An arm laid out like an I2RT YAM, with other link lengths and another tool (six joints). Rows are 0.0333 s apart.
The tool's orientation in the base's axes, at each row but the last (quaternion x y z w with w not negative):
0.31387, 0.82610, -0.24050, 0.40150
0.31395, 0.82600, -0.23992, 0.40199
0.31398, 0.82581, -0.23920, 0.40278
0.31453, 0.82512, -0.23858, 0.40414
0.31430, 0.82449, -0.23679, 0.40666
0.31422, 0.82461, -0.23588, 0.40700
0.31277, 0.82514, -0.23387, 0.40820
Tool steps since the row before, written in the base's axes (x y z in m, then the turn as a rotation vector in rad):
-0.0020, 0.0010, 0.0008, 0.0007, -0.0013, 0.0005
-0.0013, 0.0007, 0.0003, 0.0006, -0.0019, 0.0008
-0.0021, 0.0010, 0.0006, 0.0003, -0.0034, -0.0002
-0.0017, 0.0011, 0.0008, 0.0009, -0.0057, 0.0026
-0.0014, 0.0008, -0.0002, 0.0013, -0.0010, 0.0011
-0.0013, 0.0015, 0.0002, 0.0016, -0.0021, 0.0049
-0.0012, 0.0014, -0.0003, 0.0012, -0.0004, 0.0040
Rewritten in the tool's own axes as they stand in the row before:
0.0006, -0.0009, -0.0021, -0.0012, -0.0005, 0.0009
0.0006, -0.0005, -0.0013, -0.0016, -0.0010, 0.0011
0.0008, -0.0009, -0.0021, -0.0011, -0.0021, 0.0025
0.0005, -0.0006, -0.0020, -0.0044, -0.0036, 0.0027
0.0011, -0.0004, -0.0011, -0.0018, 0.0001, 0.0007
0.0009, 0.0001, -0.0018, -0.0055, -0.0010, -0.0005
0.0013, 0.0002, -0.0014, -0.0040, 0.0000, -0.0013

